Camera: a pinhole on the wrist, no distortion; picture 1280 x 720 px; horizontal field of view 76.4 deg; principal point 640.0 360.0 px. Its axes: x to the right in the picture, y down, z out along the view. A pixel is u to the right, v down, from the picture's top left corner.
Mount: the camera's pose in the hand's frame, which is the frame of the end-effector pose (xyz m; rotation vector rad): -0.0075 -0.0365 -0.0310 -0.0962 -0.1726 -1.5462
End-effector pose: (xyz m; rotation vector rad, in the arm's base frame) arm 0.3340 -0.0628 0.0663 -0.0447 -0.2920 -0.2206
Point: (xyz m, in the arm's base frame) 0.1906 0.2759 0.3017
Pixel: 53 134
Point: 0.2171 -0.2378 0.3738
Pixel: 1219 455
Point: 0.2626 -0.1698 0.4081
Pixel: 994 542
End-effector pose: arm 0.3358 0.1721 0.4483 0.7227 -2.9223 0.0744
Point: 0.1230 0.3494 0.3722
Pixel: outside the picture
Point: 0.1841 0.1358 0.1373
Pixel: 604 659
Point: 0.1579 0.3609 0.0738
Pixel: 245 452
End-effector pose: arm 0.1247 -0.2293 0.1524 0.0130 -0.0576 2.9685
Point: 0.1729 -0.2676 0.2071
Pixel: 241 30
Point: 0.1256 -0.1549 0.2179
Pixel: 1171 587
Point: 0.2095 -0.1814 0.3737
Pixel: 890 180
